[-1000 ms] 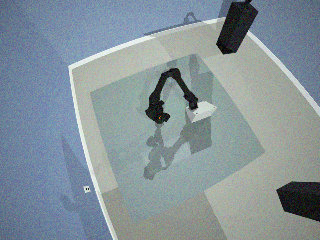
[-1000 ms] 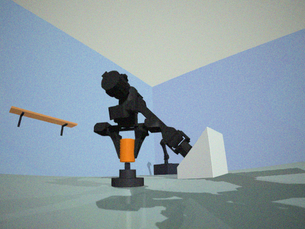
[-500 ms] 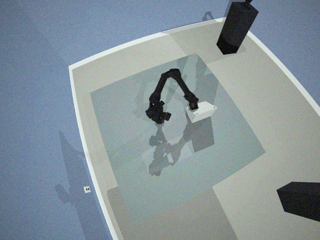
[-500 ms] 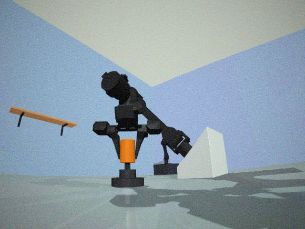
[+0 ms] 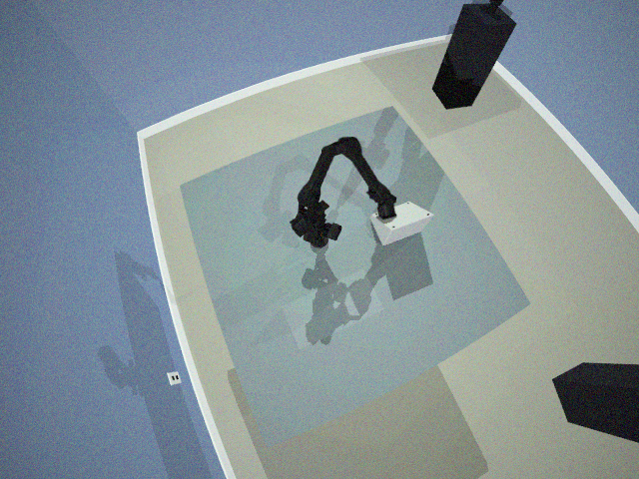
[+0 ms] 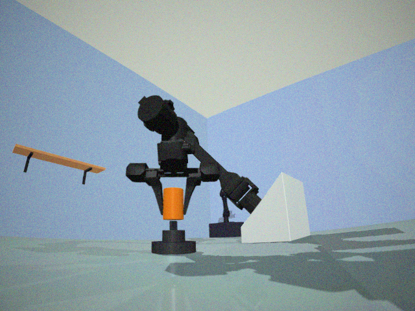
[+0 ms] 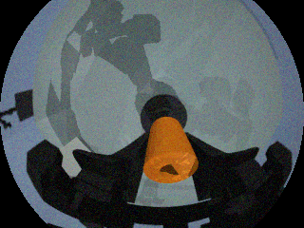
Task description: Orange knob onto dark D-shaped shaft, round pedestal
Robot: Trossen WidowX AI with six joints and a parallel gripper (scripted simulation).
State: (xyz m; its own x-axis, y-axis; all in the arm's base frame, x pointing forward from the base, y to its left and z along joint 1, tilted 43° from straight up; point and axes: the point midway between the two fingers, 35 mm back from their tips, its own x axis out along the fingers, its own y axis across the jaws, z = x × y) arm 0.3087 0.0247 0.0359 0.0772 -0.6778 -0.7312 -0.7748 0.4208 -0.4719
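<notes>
Right now the orange knob is 20 mm above my gripper tip. The rest, counted from my gripper tip: round dark pedestal: 40 mm below.
</notes>
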